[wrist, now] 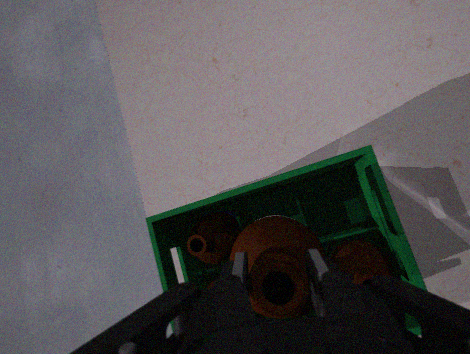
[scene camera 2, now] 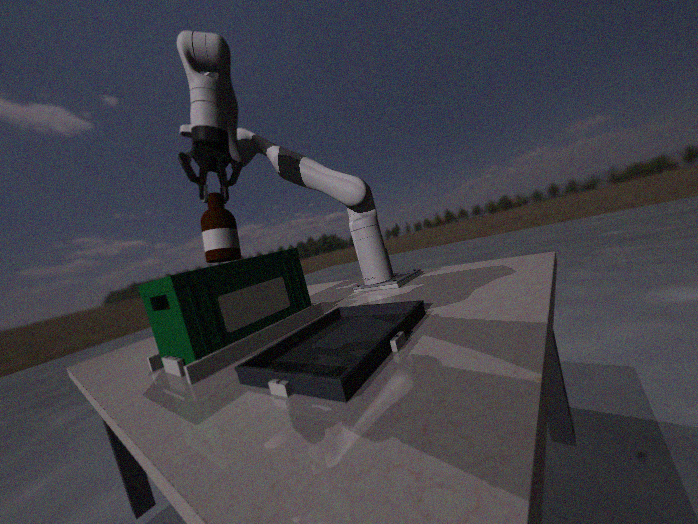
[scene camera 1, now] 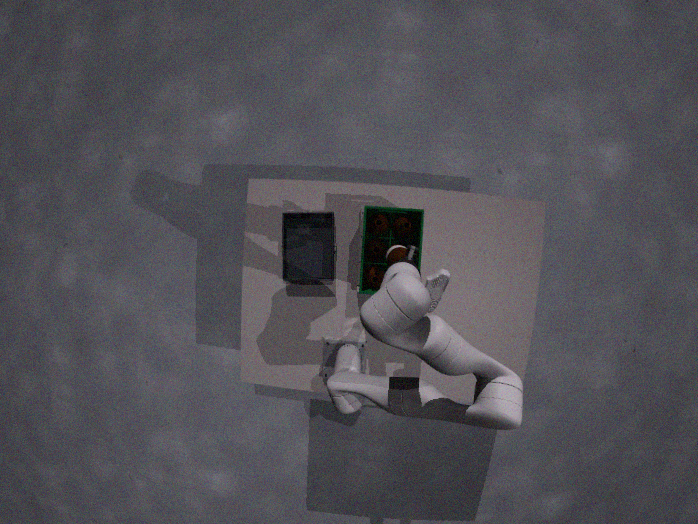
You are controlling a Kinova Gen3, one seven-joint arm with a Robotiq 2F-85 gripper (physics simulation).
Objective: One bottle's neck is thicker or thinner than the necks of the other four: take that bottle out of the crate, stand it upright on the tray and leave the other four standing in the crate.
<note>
In view: the gripper (scene camera 2: 214, 203) and a dark tray (scene camera 2: 351, 342).
The gripper shows as well in the wrist view (wrist: 276, 266).
</note>
